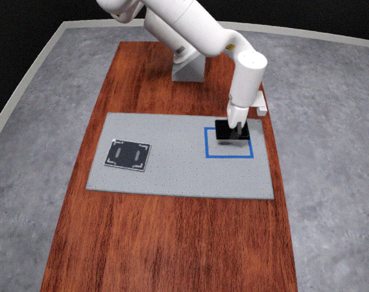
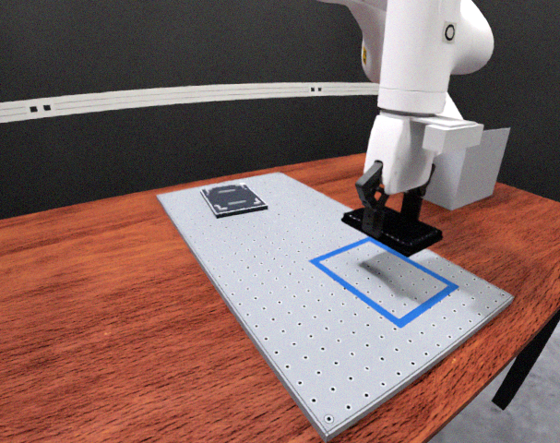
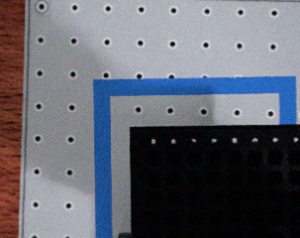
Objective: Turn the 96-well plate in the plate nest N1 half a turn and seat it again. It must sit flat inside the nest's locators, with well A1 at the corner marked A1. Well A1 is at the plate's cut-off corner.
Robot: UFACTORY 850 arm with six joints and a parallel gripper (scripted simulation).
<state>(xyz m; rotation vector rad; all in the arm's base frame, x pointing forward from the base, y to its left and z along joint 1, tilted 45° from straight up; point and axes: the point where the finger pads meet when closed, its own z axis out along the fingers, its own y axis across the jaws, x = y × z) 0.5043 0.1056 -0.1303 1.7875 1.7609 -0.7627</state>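
The black 96-well plate lies 1 cm below my hand. The rest, counted from my hand: dark plate nest N1: 7 cm ahead, 40 cm to the right, 9 cm below.
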